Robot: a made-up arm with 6 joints. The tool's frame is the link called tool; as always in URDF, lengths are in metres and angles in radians. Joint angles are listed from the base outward.
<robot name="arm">
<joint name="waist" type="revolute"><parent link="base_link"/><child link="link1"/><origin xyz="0.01 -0.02 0.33"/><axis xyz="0 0 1"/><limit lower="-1.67" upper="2.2"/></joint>
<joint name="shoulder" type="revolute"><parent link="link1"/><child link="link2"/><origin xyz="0.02 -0.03 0.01"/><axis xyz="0 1 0"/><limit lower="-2.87" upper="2.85"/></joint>
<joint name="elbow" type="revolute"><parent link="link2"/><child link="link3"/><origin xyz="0.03 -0.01 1.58"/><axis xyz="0 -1 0"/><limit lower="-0.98" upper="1.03"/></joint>
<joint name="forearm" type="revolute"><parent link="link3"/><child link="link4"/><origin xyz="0.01 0.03 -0.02"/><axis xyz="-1 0 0"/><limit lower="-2.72" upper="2.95"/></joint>
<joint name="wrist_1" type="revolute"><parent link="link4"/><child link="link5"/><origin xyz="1.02 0 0.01"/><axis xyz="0 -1 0"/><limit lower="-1.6" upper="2.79"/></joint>
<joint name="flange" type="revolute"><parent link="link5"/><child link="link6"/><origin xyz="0 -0.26 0.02"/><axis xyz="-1 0 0"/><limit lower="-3.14" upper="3.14"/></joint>
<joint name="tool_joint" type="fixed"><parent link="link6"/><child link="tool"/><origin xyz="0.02 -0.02 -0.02" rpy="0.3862 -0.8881 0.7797"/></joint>
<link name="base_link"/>
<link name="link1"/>
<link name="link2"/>
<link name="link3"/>
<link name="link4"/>
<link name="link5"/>
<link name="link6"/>
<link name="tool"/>
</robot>
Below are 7 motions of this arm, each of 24 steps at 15 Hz.
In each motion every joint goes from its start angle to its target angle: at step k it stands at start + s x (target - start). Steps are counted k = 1, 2, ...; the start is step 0. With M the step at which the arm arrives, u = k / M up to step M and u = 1 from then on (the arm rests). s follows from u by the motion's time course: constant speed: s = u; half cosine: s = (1 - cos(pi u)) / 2; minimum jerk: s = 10 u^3 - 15 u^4 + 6 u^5.
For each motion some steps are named. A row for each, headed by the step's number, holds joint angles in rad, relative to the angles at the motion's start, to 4 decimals.
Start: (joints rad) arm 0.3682 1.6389 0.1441 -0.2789 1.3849 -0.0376
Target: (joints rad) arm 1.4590 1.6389 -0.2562 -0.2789 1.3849 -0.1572
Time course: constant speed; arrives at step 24
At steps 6, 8, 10, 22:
6: 0.2727 0.0000 -0.1001 0.0000 0.0000 -0.0299
8: 0.3636 0.0000 -0.1334 0.0000 0.0000 -0.0399
10: 0.4545 0.0000 -0.1668 0.0000 0.0000 -0.0498
22: 0.9999 0.0000 -0.3669 0.0000 0.0000 -0.1096

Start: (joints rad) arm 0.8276 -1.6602 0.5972 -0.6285 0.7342 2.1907
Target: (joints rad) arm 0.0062 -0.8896 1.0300 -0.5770 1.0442 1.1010
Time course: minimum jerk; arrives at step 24
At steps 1, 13, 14, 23, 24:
1: -0.0006 0.0005 0.0003 0.0000 0.0002 -0.0007
13: -0.4746 0.4452 0.2501 0.0298 0.1791 -0.6296
14: -0.5367 0.5035 0.2828 0.0336 0.2025 -0.7120
23: -0.8208 0.7701 0.4325 0.0515 0.3098 -1.0890
24: -0.8214 0.7706 0.4328 0.0515 0.3100 -1.0897

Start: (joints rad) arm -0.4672 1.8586 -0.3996 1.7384 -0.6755 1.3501
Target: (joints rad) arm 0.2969 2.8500 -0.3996 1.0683 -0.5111 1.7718
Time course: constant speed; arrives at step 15
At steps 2, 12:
2: 0.1019 0.1322 0.0000 -0.0893 0.0219 0.0562
12: 0.6113 0.7931 0.0000 -0.5361 0.1315 0.3374

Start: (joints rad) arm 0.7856 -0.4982 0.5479 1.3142 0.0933 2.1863
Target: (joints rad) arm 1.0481 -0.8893 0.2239 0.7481 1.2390 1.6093
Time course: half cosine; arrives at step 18
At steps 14, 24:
14: 0.2318 -0.3453 -0.2861 -0.4999 1.0117 -0.5095
24: 0.2625 -0.3911 -0.3240 -0.5661 1.1457 -0.5770

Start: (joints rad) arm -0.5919 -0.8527 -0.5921 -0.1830 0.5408 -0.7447
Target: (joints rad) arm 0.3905 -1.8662 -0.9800 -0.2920 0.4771 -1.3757
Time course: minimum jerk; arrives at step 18
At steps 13, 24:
13: 0.8498 -0.8767 -0.3356 -0.0943 -0.0551 -0.5458
24: 0.9824 -1.0135 -0.3879 -0.1090 -0.0637 -0.6310

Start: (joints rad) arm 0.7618 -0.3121 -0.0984 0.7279 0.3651 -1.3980
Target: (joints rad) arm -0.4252 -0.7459 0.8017 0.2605 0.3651 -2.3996
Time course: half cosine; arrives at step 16
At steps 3, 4, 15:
3: -0.1000 -0.0366 0.0758 -0.0394 0.0000 -0.0844
4: -0.1738 -0.0635 0.1318 -0.0684 0.0000 -0.1467
15: -1.1756 -0.4296 0.8915 -0.4629 0.0000 -0.9920

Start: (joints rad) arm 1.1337 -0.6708 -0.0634 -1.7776 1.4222 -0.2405
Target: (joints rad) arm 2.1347 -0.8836 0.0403 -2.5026 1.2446 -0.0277
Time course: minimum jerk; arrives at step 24
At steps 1, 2, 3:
1: 0.0007 -0.0001 0.0001 -0.0005 -0.0001 0.0001
2: 0.0051 -0.0011 0.0005 -0.0037 -0.0009 0.0011
3: 0.0161 -0.0034 0.0017 -0.0116 -0.0029 0.0034

